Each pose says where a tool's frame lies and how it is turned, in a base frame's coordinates. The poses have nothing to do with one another.
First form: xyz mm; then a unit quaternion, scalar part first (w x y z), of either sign.
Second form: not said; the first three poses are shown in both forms.
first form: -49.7, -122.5, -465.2, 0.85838, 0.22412, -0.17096, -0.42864
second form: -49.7, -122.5, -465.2, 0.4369, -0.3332, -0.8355, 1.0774
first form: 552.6, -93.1, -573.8, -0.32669, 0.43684, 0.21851, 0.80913
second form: 552.6, -93.1, -573.8, -0.4622, -0.2312, -0.8561, 2.4760
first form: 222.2, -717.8, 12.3, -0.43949, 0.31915, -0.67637, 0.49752
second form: 222.2, -717.8, 12.3, -0.3553, 0.7530, -0.5539, 2.2315
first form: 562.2, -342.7, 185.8, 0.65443, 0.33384, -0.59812, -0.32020
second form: 562.2, -342.7, 185.8, 0.4415, -0.7910, -0.4235, 1.7147
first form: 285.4, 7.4, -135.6, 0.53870, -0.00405, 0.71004, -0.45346
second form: 285.4, 7.4, -135.6, -0.0048, 0.8428, -0.5382, 2.0038
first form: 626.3, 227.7, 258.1, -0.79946, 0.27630, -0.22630, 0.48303
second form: 626.3, 227.7, 258.1, -0.4599, 0.3767, -0.8041, 1.2888
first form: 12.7, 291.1, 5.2, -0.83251, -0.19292, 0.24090, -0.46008
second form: 12.7, 291.1, 5.2, 0.3482, -0.4348, 0.8305, 1.1743
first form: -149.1, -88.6, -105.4, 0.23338, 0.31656, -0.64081, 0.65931
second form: -149.1, -88.6, -105.4, 0.3255, -0.6590, 0.6780, 2.6705
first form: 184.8, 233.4, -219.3, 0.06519, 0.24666, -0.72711, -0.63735
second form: 184.8, 233.4, -219.3, 0.2472, -0.7287, -0.6387, 3.0111
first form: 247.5, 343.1, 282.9, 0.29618, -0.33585, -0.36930, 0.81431
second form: 247.5, 343.1, 282.9, -0.3516, -0.3866, 0.8526, 2.5402
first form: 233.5, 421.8, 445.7, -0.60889, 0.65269, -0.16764, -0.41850
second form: 233.5, 421.8, 445.7, -0.8228, 0.2113, 0.5276, 1.8323
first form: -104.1, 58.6, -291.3, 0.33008, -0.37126, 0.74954, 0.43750
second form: -104.1, 58.6, -291.3, -0.3933, 0.7940, 0.4635, 2.4688
